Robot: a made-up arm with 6 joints.
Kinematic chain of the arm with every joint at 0, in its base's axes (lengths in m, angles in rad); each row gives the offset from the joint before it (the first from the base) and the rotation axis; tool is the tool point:
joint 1: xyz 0 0 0.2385 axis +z
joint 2: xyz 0 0 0 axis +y
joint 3: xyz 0 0 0.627 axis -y
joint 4: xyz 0 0 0 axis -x
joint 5: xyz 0.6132 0 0 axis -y
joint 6: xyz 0 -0.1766 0 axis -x
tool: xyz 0 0 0
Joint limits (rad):
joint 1: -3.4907..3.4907
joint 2: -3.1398..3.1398
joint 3: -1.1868..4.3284
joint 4: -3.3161..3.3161
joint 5: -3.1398..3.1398
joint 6: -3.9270..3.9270
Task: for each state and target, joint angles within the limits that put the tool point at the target. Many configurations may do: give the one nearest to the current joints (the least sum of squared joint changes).
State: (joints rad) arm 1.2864 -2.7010 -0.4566 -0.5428 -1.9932 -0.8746
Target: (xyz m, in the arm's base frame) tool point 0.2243 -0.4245 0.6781
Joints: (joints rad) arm 1.7254 -1.8290 -0.3733 -0.4849 -1.9932 -0.8746
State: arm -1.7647 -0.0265 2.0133 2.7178 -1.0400 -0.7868
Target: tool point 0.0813 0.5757 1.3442
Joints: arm -1.4353 -0.3709 1.6403 2.6829 -1.0400 -0.7868
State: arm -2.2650 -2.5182 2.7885 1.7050 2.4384 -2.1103
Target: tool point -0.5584 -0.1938 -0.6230
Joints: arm -2.7994 -3.1378 2.4888 1.5435 2.4384 -2.1103
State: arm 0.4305 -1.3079 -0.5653 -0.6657 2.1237 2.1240
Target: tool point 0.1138 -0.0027 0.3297
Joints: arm 0.8012 -0.8200 -1.1325 -1.0776 2.1237 2.1240
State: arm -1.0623 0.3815 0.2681 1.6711 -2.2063 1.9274
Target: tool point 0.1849 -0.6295 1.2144
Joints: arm -1.2945 0.2107 0.5351 1.6056 -2.2063 1.9274
